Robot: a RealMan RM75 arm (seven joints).
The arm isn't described. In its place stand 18 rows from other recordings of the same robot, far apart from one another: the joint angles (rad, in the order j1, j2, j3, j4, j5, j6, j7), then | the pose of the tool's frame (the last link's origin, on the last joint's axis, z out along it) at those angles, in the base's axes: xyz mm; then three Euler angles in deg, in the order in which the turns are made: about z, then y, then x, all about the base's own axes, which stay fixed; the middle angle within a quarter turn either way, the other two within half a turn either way.
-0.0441 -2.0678 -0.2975 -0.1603 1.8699 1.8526 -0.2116 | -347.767, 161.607, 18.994, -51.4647, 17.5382, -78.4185
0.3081 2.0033 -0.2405 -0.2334 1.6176 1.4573 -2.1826 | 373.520, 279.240, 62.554, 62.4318, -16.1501, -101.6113
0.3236 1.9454 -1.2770 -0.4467 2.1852 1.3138 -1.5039 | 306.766, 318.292, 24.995, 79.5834, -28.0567, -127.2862
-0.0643 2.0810 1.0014 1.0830 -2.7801 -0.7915 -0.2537 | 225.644, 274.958, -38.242, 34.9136, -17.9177, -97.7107
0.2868 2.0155 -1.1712 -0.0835 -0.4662 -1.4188 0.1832 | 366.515, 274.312, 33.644, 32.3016, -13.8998, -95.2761
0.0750 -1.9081 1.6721 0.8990 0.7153 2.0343 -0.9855 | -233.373, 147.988, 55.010, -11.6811, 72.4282, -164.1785
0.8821 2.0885 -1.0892 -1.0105 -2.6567 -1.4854 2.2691 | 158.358, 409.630, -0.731, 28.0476, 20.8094, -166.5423
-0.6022 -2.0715 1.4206 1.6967 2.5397 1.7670 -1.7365 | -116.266, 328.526, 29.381, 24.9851, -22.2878, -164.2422
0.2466 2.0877 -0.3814 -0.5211 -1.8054 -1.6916 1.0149 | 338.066, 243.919, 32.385, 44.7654, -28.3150, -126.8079
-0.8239 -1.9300 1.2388 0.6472 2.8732 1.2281 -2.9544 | -295.647, 408.217, 34.202, -69.7708, -46.3894, -165.2466
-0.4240 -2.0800 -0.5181 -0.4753 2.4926 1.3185 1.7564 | -201.100, 285.923, -89.976, 66.0994, 41.0425, -112.6145
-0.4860 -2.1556 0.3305 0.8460 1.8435 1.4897 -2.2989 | -278.979, 346.736, 75.342, -98.5558, 25.1352, -122.9848
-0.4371 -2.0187 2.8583 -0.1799 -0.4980 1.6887 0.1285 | -318.163, 248.526, -22.229, 14.0561, 32.8983, -141.7124
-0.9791 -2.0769 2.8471 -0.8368 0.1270 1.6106 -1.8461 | -284.399, 362.760, 40.993, -60.5863, -5.1701, -163.8016
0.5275 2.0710 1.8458 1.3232 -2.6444 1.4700 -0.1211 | 222.314, 359.033, 19.582, 68.7102, 26.7948, -161.6032
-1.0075 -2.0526 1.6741 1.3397 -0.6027 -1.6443 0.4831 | -39.577, 358.074, -39.674, -8.1090, -30.3728, -166.0671
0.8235 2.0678 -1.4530 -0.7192 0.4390 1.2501 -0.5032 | 240.814, 379.800, -54.962, 45.6086, 38.1699, -172.9963
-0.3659 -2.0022 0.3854 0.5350 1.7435 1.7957 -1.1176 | -307.144, 283.066, 75.974, -40.6059, 37.4628, -129.0852
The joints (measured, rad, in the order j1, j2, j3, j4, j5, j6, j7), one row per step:
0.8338 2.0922 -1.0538 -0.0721 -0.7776 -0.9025 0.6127
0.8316 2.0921 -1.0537 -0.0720 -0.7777 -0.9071 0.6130
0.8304 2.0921 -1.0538 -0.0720 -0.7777 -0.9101 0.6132
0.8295 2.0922 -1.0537 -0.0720 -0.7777 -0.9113 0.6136
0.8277 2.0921 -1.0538 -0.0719 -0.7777 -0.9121 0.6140
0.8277 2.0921 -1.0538 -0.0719 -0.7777 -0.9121 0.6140
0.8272 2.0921 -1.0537 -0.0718 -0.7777 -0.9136 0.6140
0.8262 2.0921 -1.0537 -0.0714 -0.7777 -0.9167 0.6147
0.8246 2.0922 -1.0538 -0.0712 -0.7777 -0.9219 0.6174
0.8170 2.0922 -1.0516 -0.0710 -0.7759 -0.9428 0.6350
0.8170 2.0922 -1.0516 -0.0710 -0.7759 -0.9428 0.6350
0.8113 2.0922 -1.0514 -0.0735 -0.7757 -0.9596 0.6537
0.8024 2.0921 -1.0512 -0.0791 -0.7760 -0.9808 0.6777
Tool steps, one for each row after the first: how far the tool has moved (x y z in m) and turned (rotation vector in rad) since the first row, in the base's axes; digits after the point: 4 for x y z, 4 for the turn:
0.0004 -0.0006 0.0002 0.0004 0.0025 0.0016
0.0005 -0.0010 0.0003 0.0006 0.0041 0.0029
0.0007 -0.0012 0.0003 0.0006 0.0051 0.0028
0.0014 -0.0017 0.0003 0.0005 0.0057 0.0015
0.0014 -0.0017 0.0003 0.0005 0.0057 0.0015
0.0014 -0.0018 0.0004 0.0006 0.0065 0.0022
0.0015 -0.0022 0.0004 0.0005 0.0086 0.0032
0.0015 -0.0028 0.0005 -0.0001 0.0135 0.0048
0.0021 -0.0050 0.0017 -0.0013 0.0412 0.0055
0.0021 -0.0050 0.0017 -0.0013 0.0412 0.0055
0.0017 -0.0064 0.0028 -0.0038 0.0653 0.0079
0.0016 -0.0083 0.0047 -0.0061 0.0953 0.0114

